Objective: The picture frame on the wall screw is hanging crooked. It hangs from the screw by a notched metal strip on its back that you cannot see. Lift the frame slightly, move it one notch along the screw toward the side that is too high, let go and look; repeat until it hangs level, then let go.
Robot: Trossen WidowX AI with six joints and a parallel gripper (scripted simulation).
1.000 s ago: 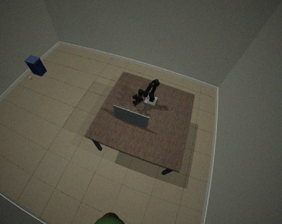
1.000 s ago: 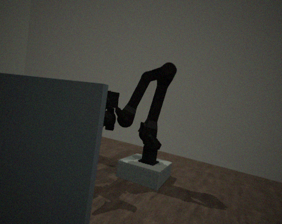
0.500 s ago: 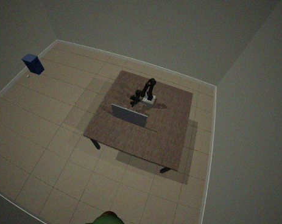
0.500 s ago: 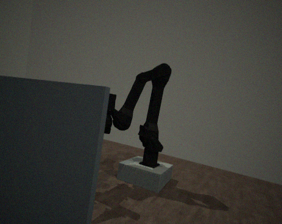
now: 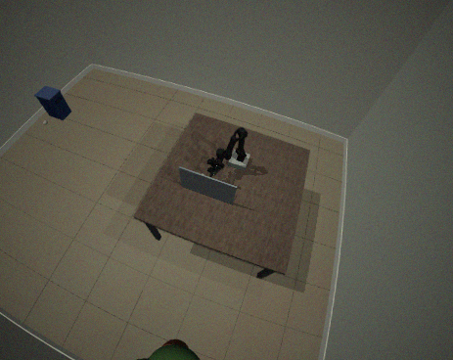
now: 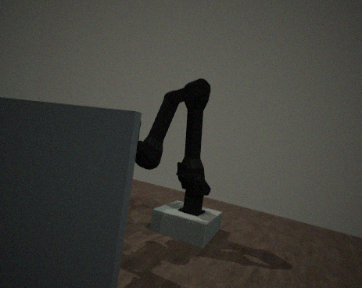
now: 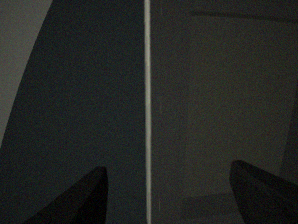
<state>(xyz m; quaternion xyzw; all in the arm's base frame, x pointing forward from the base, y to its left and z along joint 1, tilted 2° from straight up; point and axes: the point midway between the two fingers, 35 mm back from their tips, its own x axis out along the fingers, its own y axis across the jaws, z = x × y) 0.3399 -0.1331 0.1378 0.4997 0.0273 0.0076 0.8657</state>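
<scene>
The grey picture frame lies 6 cm ahead of my gripper tip, 5 cm below it and 3 cm to the right of it. The rest, counted from my gripper tip: blue-grey wall panel (7 cm ahead, 6 cm below, 1 cm to the right).
</scene>
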